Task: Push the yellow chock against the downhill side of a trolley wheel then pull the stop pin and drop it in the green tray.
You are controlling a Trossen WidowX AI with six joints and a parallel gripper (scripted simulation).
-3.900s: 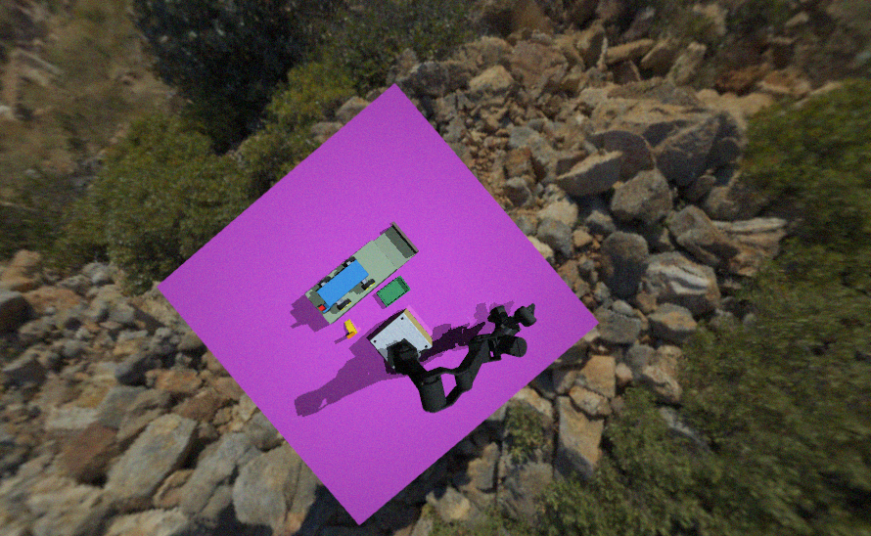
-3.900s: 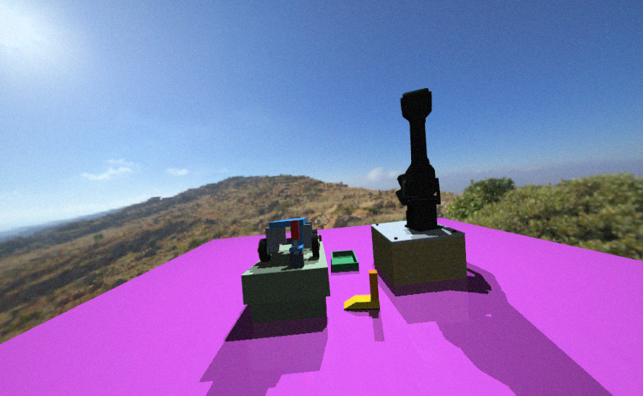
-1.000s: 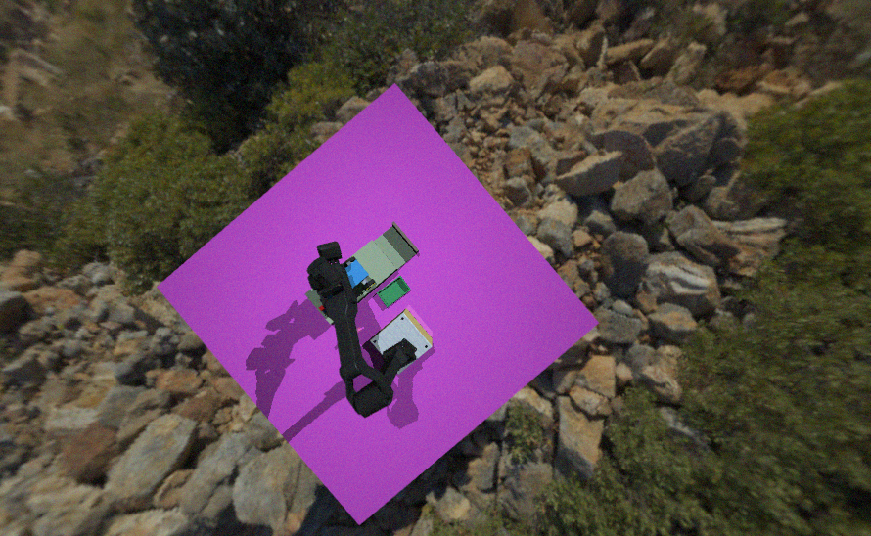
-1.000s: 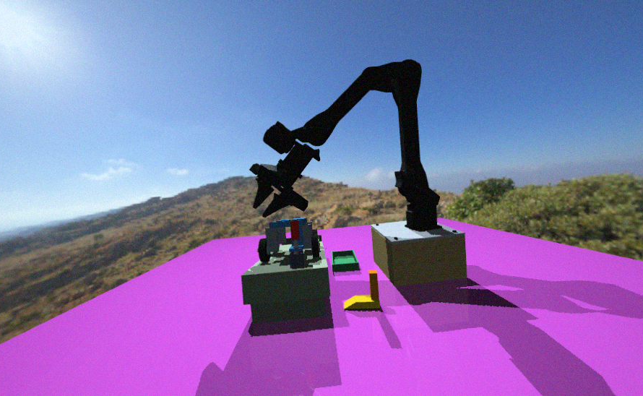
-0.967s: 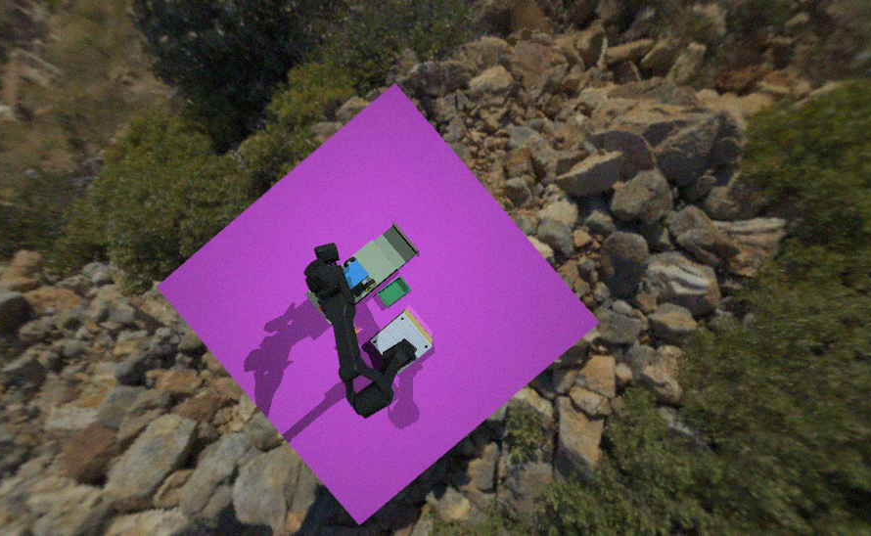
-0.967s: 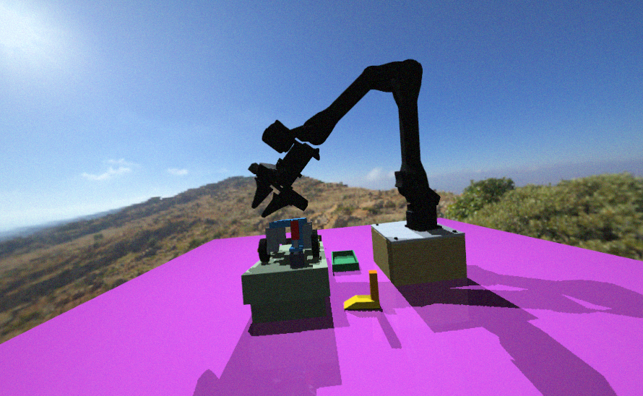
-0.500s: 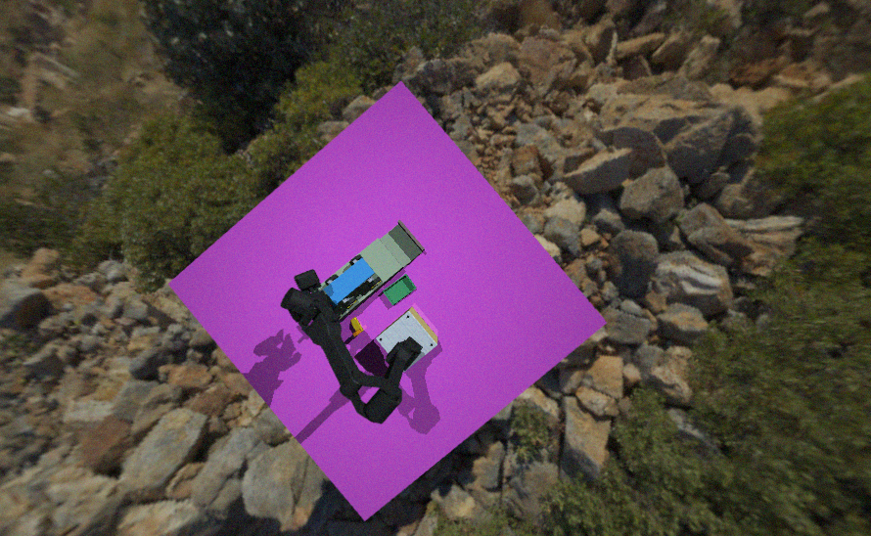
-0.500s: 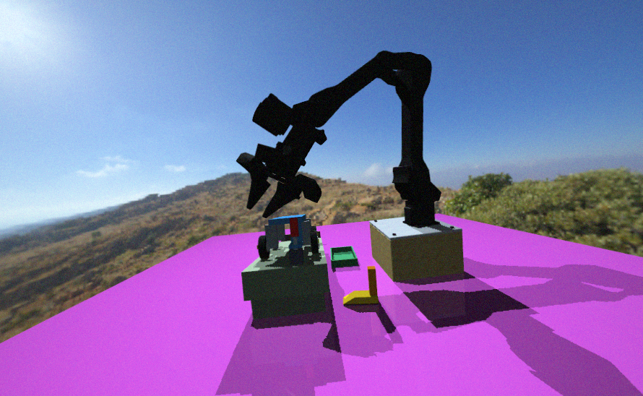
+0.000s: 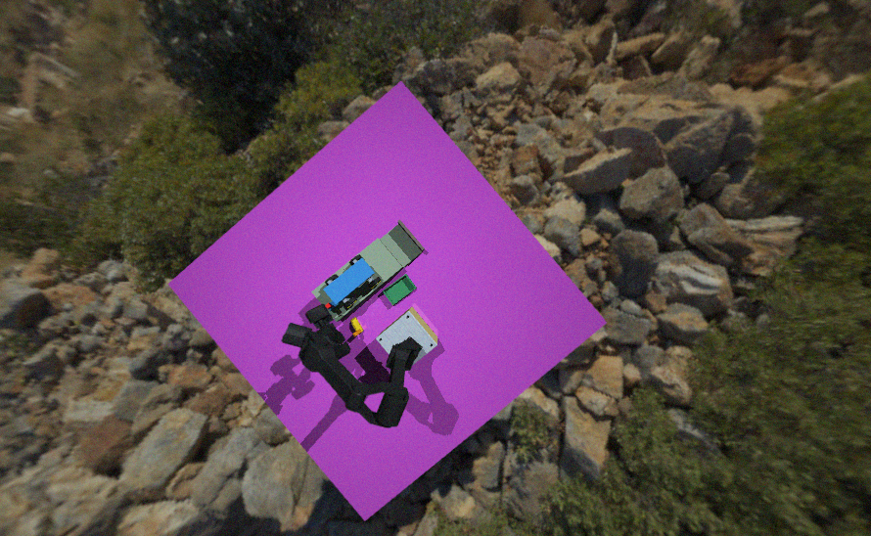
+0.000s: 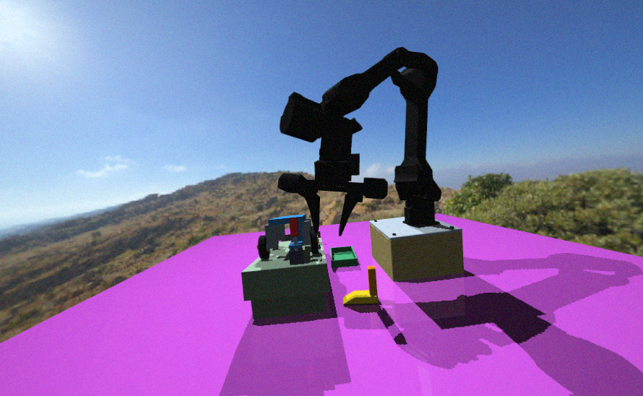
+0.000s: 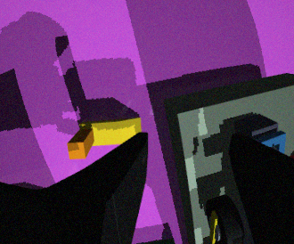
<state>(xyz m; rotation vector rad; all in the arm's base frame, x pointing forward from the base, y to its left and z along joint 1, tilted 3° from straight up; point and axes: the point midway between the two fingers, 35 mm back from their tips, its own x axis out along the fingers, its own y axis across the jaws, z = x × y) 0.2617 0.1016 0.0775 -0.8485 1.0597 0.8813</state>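
Now: gripper tip 6 cm past the yellow chock, 1 cm to the left of it and 12 cm above it. From my gripper tip the other things lie so: grey-green ramp: 5 cm ahead, 17 cm to the right, 9 cm below; red-headed stop pin: 5 cm ahead, 4 cm to the right, 1 cm below; trolley: 5 cm ahead, 16 cm to the right, 3 cm below.
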